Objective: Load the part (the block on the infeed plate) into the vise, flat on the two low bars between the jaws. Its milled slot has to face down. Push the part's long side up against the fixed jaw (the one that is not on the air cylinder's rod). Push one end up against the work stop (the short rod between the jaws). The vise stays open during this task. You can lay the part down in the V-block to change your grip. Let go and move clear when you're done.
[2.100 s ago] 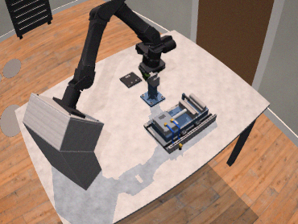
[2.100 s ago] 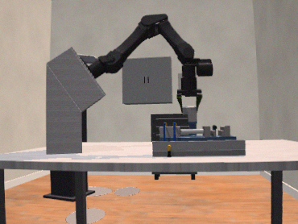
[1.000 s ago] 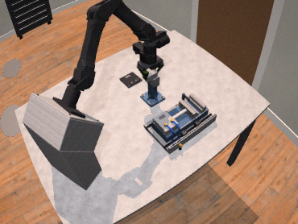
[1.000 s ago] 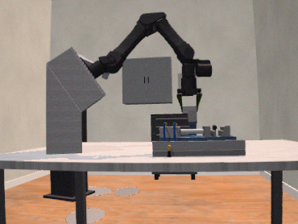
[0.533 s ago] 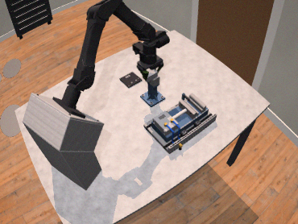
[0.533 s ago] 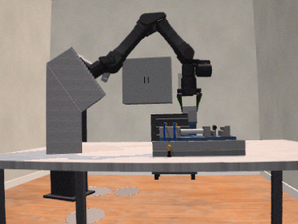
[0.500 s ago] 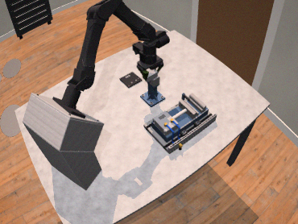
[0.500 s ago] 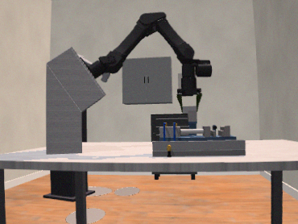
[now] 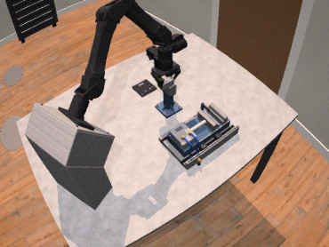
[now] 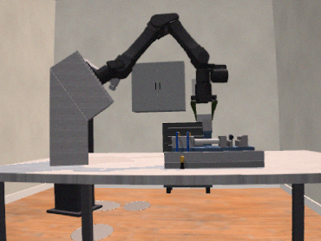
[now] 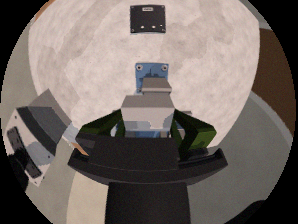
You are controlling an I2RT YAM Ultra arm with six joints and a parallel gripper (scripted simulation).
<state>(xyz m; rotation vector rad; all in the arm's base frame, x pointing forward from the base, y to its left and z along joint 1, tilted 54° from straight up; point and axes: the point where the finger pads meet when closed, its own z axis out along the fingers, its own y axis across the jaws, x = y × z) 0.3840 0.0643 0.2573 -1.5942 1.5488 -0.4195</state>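
My gripper is now right at the grey part. Round my hand: blue vise floor 190 mm to the right, 120 mm below, 70 mm ahead; moving jaw 180 mm to the right, 100 mm ahead, 90 mm below; air cylinder rod 200 mm to the right, 90 mm below, 50 mm ahead.
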